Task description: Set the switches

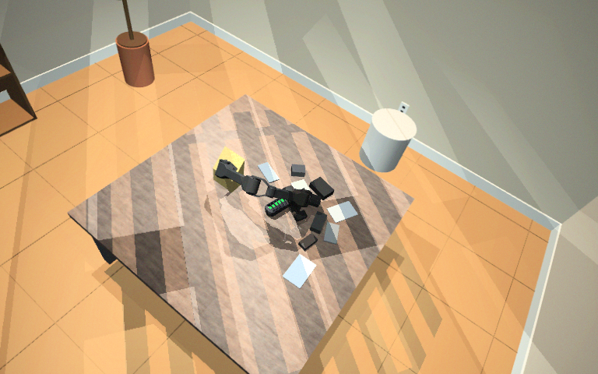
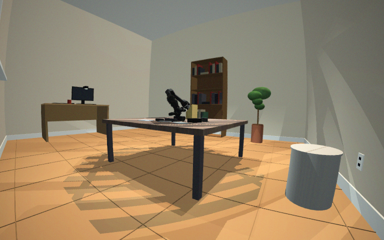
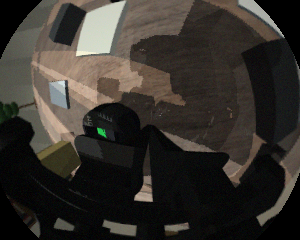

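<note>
Right now the cream card is 15 cm to the left of my gripper tip and 6 cm behind it. The rest, counted from my gripper tip: dark box (23 cm to the left, 3 cm ahead, 1 cm above); grey plate (25 cm ahead, 5 cm to the left).
</note>
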